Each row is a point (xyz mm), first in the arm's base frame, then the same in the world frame.
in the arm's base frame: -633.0 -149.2 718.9
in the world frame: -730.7 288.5 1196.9
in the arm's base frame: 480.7 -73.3 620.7
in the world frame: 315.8 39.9 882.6
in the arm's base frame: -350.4 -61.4 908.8
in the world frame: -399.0 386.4 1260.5
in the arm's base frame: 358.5 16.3 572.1
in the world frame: 196.2 121.3 816.3
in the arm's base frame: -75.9 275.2 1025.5
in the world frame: -66.1 661.2 1134.1
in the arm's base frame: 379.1 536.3 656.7
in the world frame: 299.0 595.9 611.1
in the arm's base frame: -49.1 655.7 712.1
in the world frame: -81.3 825.4 668.8
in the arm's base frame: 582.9 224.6 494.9
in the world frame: 413.9 206.5 604.0
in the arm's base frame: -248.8 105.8 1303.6
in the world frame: -175.7 693.0 1484.7
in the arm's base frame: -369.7 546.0 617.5
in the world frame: -426.0 763.8 702.8
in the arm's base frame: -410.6 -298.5 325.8
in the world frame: -641.9 -79.4 908.7
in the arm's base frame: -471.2 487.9 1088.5
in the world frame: -402.2 965.2 1143.7
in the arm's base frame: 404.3 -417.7 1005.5
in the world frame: 307.1 -47.8 1397.2
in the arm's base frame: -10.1 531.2 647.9
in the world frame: -75.9 680.2 673.7
